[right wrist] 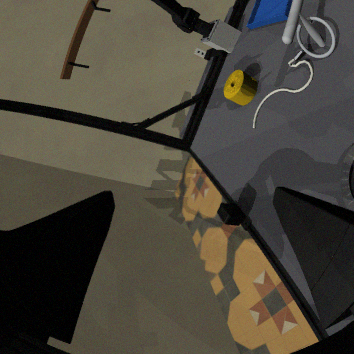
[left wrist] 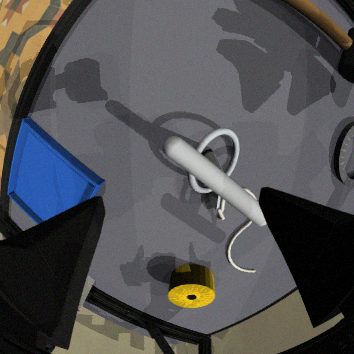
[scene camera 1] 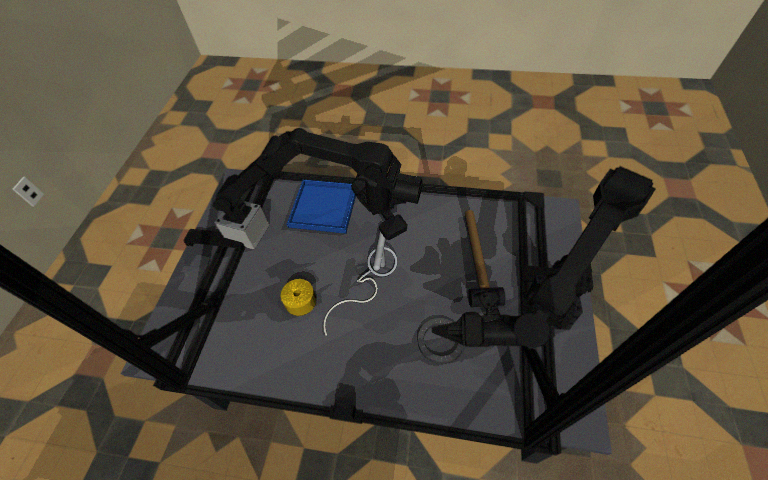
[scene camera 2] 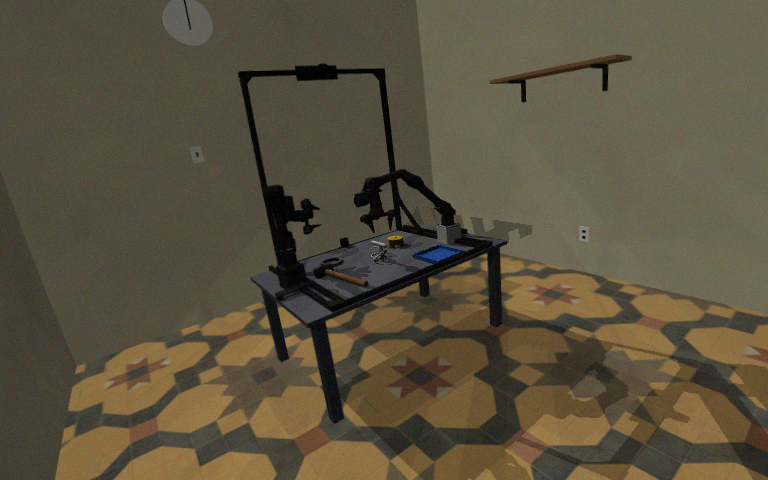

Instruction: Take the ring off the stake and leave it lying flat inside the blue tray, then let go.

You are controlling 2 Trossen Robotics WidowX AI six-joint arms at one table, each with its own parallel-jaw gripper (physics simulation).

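Where they show: left gripper, fingertip midpoint: (left wrist: 183, 200) (scene camera 1: 379, 222) (scene camera 2: 382, 231); right gripper, fingertip midpoint: (right wrist: 195, 197) (scene camera 1: 437, 331) (scene camera 2: 320, 217); left arm's base, origin of the base link: (right wrist: 208, 30) (scene camera 1: 237, 213) (scene camera 2: 448, 224); right arm's base, origin of the base link: (scene camera 2: 289, 265).
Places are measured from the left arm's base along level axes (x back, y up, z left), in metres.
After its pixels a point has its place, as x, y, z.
Note:
The grey stake (scene camera 1: 380, 249) {-0.456, 0.002, 0.004} (scene camera 2: 378, 243) {-0.458, -0.002, 0.016} (left wrist: 210, 175) {-0.451, 0.002, 0.027} (right wrist: 294, 22) {-0.466, -0.006, -0.009} shows as a thick bar above the tabletop, with a darker part under it. The white ring (scene camera 1: 395, 264) {-0.494, -0.080, 0.018} (left wrist: 237, 150) {-0.487, -0.092, -0.003} (right wrist: 334, 40) {-0.498, -0.083, 0.017} is at the stake, its loop crossing beneath the bar in the left wrist view; whether it encircles the lower part is unclear. The blue tray (scene camera 1: 317, 228) {-0.213, -0.091, 0.077} (scene camera 2: 438, 253) {-0.178, -0.097, 0.149} (left wrist: 50, 172) {-0.230, -0.097, 0.177} (right wrist: 267, 15) {-0.194, -0.097, 0.110} has no ring in it. My left gripper (scene camera 2: 381, 228) {-0.441, 0.064, 0.048} (left wrist: 183, 200) {-0.441, 0.064, 0.048} is open above the stake, holding nothing. My right gripper (scene camera 2: 319, 218) {-0.675, 0.148, -0.239} (right wrist: 195, 197) {-0.675, 0.148, -0.239} is open and empty, away from the stake.
A white cord (scene camera 1: 345, 301) {-0.393, -0.098, -0.131} (right wrist: 280, 90) {-0.401, -0.101, -0.128} curves beside the ring. A yellow cylinder (scene camera 1: 298, 297) {-0.278, -0.054, -0.178} (left wrist: 191, 290) {-0.283, -0.053, -0.150} (right wrist: 240, 87) {-0.313, -0.055, -0.169} stands nearby. A hammer (scene camera 1: 476, 249) {-0.707, -0.071, 0.133} (scene camera 2: 346, 276) {-0.706, -0.073, 0.163} and a dark round hoop (scene camera 1: 421, 349) {-0.637, -0.089, -0.202} lie by the right arm. A black frame edges the table.

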